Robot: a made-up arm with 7 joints. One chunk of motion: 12 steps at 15 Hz.
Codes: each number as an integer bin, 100 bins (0 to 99) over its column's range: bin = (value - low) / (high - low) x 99, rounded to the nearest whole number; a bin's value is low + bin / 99 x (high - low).
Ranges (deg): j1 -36..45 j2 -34..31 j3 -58..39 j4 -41..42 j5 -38..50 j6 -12..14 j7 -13..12
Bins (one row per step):
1: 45 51 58 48 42 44 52
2: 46 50 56 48 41 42 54
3: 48 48 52 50 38 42 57
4: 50 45 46 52 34 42 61
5: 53 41 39 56 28 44 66
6: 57 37 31 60 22 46 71
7: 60 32 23 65 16 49 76
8: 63 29 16 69 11 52 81
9: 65 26 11 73 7 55 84
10: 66 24 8 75 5 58 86
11: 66 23 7 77 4 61 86
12: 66 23 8 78 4 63 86
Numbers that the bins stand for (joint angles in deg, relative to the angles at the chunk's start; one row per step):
1: 0.82 -0.52 -1.17 -0.76 -0.67 -0.44 0.13
2: 1.64 -1.17 -3.13 -0.76 -1.56 -0.97 0.64
3: 3.27 -2.48 -7.05 0.92 -4.22 -0.97 1.39
4: 4.91 -4.45 -12.93 2.60 -7.78 -0.97 2.40
5: 7.36 -7.08 -19.79 5.95 -13.11 -0.44 3.67
6: 10.64 -9.71 -27.63 9.30 -18.44 0.08 4.93
7: 13.09 -12.99 -35.46 13.49 -23.78 0.87 6.19
8: 15.55 -14.96 -42.32 16.85 -28.22 1.66 7.45
9: 17.18 -16.93 -47.22 20.20 -31.78 2.44 8.21
10: 18.00 -18.24 -50.16 21.88 -33.56 3.23 8.72
11: 18.00 -18.90 -51.14 23.56 -34.44 4.02 8.72
12: 18.00 -18.90 -50.16 24.39 -34.44 4.55 8.72

